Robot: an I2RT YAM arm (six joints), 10 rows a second.
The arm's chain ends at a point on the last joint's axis. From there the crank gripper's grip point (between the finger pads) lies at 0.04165 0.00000 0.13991 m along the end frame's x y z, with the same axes.
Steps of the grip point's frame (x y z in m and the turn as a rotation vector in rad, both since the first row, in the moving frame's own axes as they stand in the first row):
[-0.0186 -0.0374 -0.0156 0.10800 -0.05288 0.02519]
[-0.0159 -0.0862 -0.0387 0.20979 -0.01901 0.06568]
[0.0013 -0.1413 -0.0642 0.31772 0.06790 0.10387]
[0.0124 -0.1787 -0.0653 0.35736 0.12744 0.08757]
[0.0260 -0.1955 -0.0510 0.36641 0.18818 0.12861]
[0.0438 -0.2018 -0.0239 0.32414 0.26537 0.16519]
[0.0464 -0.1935 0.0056 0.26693 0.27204 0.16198]
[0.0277 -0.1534 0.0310 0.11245 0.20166 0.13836]
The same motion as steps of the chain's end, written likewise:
[-0.0113 -0.0232 -0.0168 0.10800 -0.05288 0.02519]
[-0.0141 -0.0596 -0.0367 0.20979 -0.01901 0.06568]
[-0.0100 -0.1029 -0.0548 0.31772 0.06790 0.10387]
[-0.0067 -0.1352 -0.0508 0.35736 0.12744 0.08757]
[-0.0017 -0.1541 -0.0327 0.36641 0.18818 0.12861]
[0.0062 -0.1694 -0.0022 0.32414 0.26537 0.16519]
[0.0085 -0.1683 0.0257 0.26693 0.27204 0.16198]
[0.0000 -0.1460 0.0427 0.11245 0.20166 0.13836]

